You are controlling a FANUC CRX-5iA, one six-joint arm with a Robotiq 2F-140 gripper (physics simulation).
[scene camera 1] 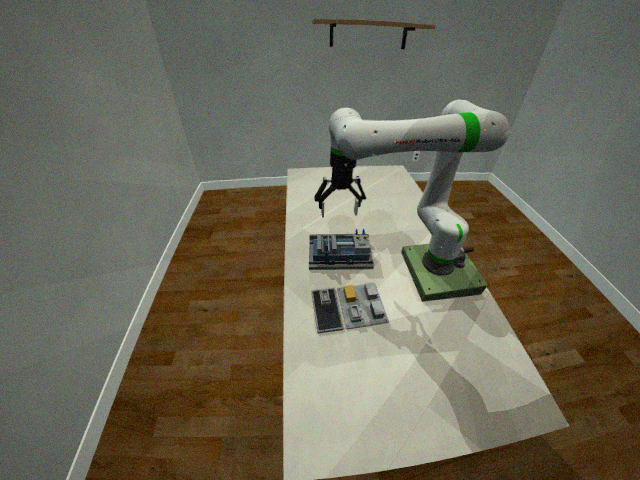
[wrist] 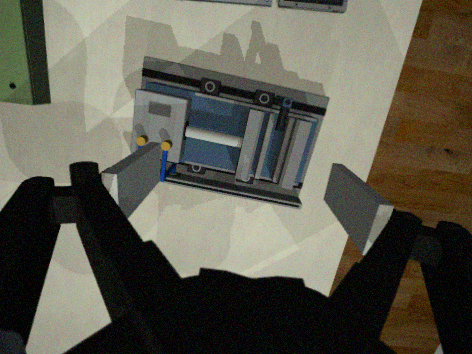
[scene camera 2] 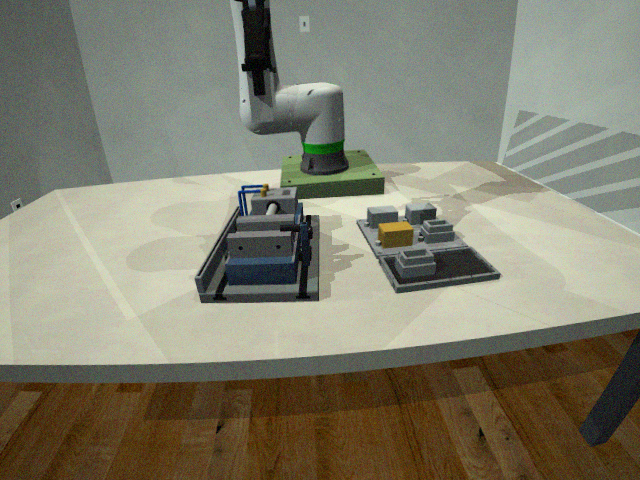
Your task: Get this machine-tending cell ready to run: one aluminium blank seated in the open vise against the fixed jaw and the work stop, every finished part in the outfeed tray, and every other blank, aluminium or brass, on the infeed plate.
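Places are measured from the arm's base along level axes (x ahead, y left, z up), in metres.
Where they show: gripper, fingertip midpoint: [scene camera 1: 339,214] [wrist: 244,171] [scene camera 2: 265,117]; arm's base at its link origin: [scene camera 1: 438,263] [scene camera 2: 324,167].
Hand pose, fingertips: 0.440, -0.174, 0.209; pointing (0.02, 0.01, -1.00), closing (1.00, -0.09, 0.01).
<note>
Each offset is from my fingertips to the top centre of the thing, as dx, dy, dz. "*": to the spot under its first point.
The vise @[-0.023, -0.017, -0.164] [scene camera 1: 341,255] [scene camera 2: 262,268] [wrist: 215,132] stands on the table with its jaws apart; I see no block between them. The infeed plate @[-0.041, +0.277, -0.255] [scene camera 1: 364,324] [scene camera 2: 369,239] bears two grey aluminium blanks @[-0.091, +0.235, -0.219] [scene camera 1: 371,290] [scene camera 2: 382,216], one brass blank @[+0.000, +0.230, -0.219] [scene camera 1: 350,293] [scene camera 2: 395,234] and a stepped finished part @[+0.003, +0.320, -0.220] [scene camera 1: 355,312] [scene camera 2: 437,230]. Another finished part @[+0.103, +0.226, -0.222] [scene camera 1: 324,296] [scene camera 2: 415,263] sits at one end of the dark outfeed tray [scene camera 1: 328,317] [scene camera 2: 465,263]. My gripper [scene camera 1: 339,209] [wrist: 244,171] is open and empty, high above the table by the vise. Its fingertips show either side of the vise in the wrist view.
The green robot base [scene camera 1: 426,291] [scene camera 2: 341,186] [wrist: 22,60] stands beside the vise and plate. Blue hoses @[* -0.109, -0.065, -0.176] [scene camera 2: 242,201] [wrist: 164,165] rise at the vise's base-side end. A raised rail @[* +0.024, -0.113, -0.213] [scene camera 2: 214,250] runs along the vise's side. A wall shelf [scene camera 1: 372,23] hangs at the back.
</note>
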